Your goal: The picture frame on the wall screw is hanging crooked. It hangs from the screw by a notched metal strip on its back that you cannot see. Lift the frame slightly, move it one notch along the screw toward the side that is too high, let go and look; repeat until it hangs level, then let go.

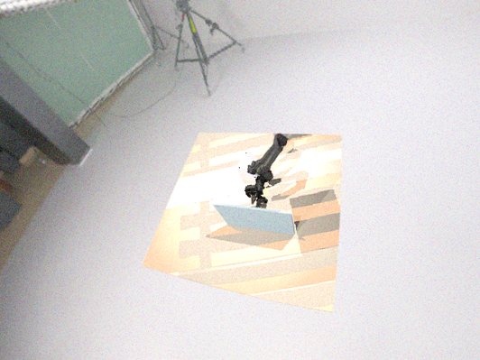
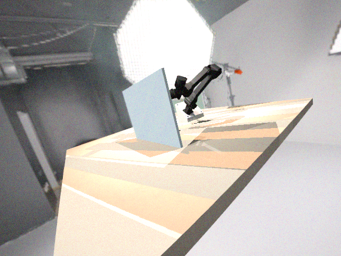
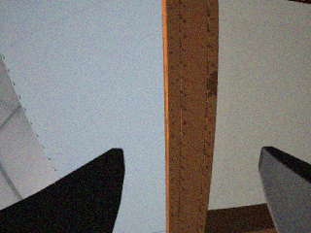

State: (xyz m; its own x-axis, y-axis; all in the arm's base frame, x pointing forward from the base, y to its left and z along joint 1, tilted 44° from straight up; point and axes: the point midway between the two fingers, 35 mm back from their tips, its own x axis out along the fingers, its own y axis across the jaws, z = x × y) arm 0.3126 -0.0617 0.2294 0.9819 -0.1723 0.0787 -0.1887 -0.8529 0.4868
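The picture frame lies 4 cm ahead of my gripper tip, 1 cm to the left of it and 5 cm below it. Also, from my gripper tip: wall panel: 5 cm ahead, 6 cm below.
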